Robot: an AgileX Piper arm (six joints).
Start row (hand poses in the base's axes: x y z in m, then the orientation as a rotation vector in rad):
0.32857 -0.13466 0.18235 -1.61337 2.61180 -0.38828
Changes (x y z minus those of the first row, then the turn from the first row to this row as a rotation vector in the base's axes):
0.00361 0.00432 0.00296 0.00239 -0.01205 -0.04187
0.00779 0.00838 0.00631 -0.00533 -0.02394 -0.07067
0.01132 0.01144 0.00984 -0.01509 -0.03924 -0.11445
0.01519 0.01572 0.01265 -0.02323 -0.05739 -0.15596
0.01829 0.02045 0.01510 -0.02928 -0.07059 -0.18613
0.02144 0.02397 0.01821 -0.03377 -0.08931 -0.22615
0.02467 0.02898 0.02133 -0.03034 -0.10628 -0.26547
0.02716 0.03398 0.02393 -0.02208 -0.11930 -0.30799
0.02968 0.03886 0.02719 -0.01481 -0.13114 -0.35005
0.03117 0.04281 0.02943 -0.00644 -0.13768 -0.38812
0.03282 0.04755 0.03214 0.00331 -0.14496 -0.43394
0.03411 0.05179 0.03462 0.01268 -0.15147 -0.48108
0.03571 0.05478 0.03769 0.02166 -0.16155 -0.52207
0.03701 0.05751 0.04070 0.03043 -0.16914 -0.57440
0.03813 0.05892 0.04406 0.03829 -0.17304 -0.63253
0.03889 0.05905 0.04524 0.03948 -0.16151 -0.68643
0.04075 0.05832 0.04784 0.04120 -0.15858 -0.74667
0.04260 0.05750 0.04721 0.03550 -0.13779 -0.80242
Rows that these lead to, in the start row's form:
0.33218 -0.13034 0.18531 -1.55291 2.63992 -0.39556
0.33636 -0.12628 0.18866 -1.51151 2.65801 -0.41575
0.33989 -0.12322 0.19219 -1.44907 2.68583 -0.44158
0.34376 -0.11894 0.19500 -1.38684 2.70772 -0.46674
0.34686 -0.11421 0.19745 -1.34132 2.72273 -0.48500
0.35001 -0.11069 0.20056 -1.27907 2.73967 -0.50491
0.35324 -0.10568 0.20368 -1.21669 2.75436 -0.51250
0.35573 -0.10068 0.20628 -1.15097 2.77211 -0.51080
0.35825 -0.09580 0.20954 -1.08649 2.78930 -0.50948
0.35974 -0.09185 0.21178 -1.02969 2.80671 -0.50301
0.36139 -0.08711 0.21449 -0.96137 2.82677 -0.49511
0.36268 -0.08287 0.21697 -0.89132 2.84675 -0.48706
0.36428 -0.07988 0.22004 -0.82801 2.85875 -0.48162
0.36558 -0.07715 0.22305 -0.74975 2.87744 -0.47468
0.36670 -0.07574 0.22641 -0.66453 2.90028 -0.46628
0.36746 -0.07561 0.22759 -0.59162 2.93428 -0.45658
0.36932 -0.07634 0.23019 -0.50504 2.96115 -0.45126
0.37117 -0.07716 0.22956 -0.43095 3.00196 -0.44397

